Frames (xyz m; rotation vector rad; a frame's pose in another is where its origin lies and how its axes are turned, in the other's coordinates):
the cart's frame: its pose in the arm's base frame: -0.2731 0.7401 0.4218 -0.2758 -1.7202 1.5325
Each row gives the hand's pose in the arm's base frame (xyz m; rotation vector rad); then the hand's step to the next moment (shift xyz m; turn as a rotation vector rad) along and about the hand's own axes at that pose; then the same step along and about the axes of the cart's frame.
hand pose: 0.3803 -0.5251 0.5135 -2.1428 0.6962 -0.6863
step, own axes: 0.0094 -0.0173 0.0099 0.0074 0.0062 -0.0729
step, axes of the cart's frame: -0.0020 -0.0133 -0.0174 0.0167 -0.0303 0.0649
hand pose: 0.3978 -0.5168 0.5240 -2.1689 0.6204 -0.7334
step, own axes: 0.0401 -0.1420 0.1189 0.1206 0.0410 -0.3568
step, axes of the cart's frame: 0.0091 -0.0679 -0.1767 0.0128 -0.1982 0.3226
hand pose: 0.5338 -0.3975 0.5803 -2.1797 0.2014 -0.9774
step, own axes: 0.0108 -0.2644 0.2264 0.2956 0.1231 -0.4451
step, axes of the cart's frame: 0.1477 -0.0432 -0.3124 -0.1128 -0.3451 0.4109
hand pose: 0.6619 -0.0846 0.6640 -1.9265 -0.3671 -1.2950
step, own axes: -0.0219 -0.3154 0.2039 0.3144 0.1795 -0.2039
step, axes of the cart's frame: 0.3058 0.0372 -0.2159 -0.1815 -0.3316 0.1725
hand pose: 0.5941 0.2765 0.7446 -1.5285 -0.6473 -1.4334
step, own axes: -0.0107 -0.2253 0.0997 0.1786 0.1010 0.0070
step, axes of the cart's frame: 0.2400 0.0427 -0.0372 -0.0687 -0.1924 -0.0198
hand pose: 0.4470 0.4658 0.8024 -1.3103 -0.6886 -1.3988
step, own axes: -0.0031 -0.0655 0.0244 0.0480 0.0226 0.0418
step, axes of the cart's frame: 0.0688 0.0112 0.0060 0.0035 -0.0552 -0.0388
